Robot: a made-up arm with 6 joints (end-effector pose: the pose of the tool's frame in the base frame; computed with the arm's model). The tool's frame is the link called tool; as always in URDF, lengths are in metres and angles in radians.
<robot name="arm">
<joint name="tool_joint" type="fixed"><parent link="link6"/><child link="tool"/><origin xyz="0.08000 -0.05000 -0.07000" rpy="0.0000 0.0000 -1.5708"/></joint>
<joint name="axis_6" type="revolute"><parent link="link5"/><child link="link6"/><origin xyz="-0.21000 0.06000 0.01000" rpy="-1.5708 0.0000 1.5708"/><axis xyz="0 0 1"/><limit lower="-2.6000" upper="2.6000" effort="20" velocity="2.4"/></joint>
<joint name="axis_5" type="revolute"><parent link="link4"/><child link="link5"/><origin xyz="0.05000 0.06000 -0.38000" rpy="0.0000 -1.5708 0.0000"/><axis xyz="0 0 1"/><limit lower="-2.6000" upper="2.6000" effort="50" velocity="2.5"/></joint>
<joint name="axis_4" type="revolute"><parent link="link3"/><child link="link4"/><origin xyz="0.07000 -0.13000 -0.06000" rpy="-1.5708 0.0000 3.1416"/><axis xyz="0 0 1"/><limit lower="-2.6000" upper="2.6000" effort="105" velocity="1.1"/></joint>
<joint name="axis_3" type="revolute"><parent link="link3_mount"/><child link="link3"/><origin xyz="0.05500 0.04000 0.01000" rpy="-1.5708 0.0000 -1.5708"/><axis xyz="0 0 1"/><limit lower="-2.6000" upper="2.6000" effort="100" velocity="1.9"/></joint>
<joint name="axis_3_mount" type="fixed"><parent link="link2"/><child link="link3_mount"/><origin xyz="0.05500 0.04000 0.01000"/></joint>
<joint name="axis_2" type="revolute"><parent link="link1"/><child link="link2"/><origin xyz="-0.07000 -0.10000 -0.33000" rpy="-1.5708 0.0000 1.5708"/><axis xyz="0 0 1"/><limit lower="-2.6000" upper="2.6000" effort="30" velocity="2"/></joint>
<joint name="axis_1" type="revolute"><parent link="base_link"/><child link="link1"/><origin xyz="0.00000 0.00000 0.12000" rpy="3.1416 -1.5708 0.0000"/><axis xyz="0 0 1"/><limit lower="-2.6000" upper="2.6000" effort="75" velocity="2.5"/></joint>
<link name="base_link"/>
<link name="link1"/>
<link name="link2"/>
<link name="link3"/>
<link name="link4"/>
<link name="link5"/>
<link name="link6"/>
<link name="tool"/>
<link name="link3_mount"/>
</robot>
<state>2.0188 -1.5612 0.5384 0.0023 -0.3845 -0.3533</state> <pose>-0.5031 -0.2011 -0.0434 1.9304 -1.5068 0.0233</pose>
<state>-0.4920 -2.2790 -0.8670 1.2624 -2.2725 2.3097</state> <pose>-0.4993 0.0392 -0.0504 1.8806 -1.6551 0.3929</pose>
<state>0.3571 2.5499 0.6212 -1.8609 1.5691 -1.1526</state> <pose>-0.1953 0.0717 0.3900 1.3108 0.7486 -1.7650</pose>
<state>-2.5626 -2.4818 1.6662 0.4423 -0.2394 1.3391</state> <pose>-0.0991 0.2373 0.3440 0.3291 1.3122 1.8068</pose>
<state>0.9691 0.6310 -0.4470 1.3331 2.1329 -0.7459</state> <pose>-0.3951 -0.1196 0.1949 -1.6755 0.1571 2.1412</pose>
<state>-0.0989 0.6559 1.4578 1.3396 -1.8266 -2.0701</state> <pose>-0.5615 0.2841 0.2949 0.3875 0.3328 1.9126</pose>
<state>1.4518 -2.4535 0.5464 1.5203 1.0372 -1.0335</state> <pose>-0.0796 -0.2433 0.1804 2.0845 1.2394 0.9967</pose>
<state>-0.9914 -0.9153 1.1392 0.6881 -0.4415 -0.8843</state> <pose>-0.5585 0.1645 0.3480 -0.1855 -0.8596 -0.4242</pose>
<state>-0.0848 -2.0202 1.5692 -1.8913 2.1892 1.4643</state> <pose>-0.0723 -0.1467 0.2657 -0.0984 -0.7930 -1.2428</pose>
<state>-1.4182 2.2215 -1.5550 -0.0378 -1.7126 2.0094</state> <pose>-0.2715 -0.0232 0.1602 0.3266 1.0239 0.4767</pose>
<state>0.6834 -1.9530 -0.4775 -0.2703 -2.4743 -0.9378</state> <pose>-0.4003 0.1284 0.1638 -0.0112 -2.7605 0.2109</pose>
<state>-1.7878 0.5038 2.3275 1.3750 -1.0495 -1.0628</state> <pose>-0.7750 -0.1264 -0.1326 0.7814 -2.2049 -0.5408</pose>
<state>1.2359 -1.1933 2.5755 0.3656 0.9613 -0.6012</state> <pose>-0.4150 0.2583 -0.2794 -1.7632 1.2383 -0.3955</pose>
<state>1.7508 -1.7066 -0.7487 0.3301 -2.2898 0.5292</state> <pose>-0.3506 0.0802 0.2221 -1.4665 -1.0753 0.1810</pose>
